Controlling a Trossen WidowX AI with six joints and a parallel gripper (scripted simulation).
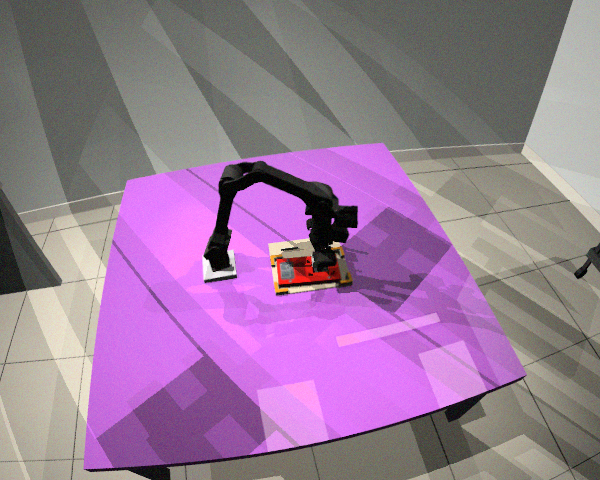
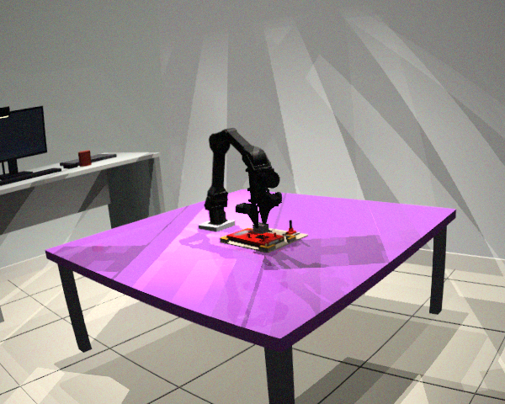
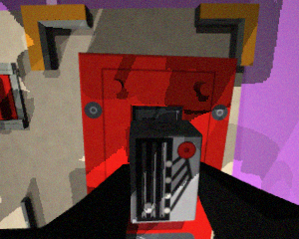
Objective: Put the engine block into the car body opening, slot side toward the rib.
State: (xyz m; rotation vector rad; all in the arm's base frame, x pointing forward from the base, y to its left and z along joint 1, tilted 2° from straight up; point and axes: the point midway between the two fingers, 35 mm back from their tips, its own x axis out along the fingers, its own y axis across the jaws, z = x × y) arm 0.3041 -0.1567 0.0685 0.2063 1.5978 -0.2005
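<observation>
My gripper tip is 10 mm above the grey engine block.
</observation>
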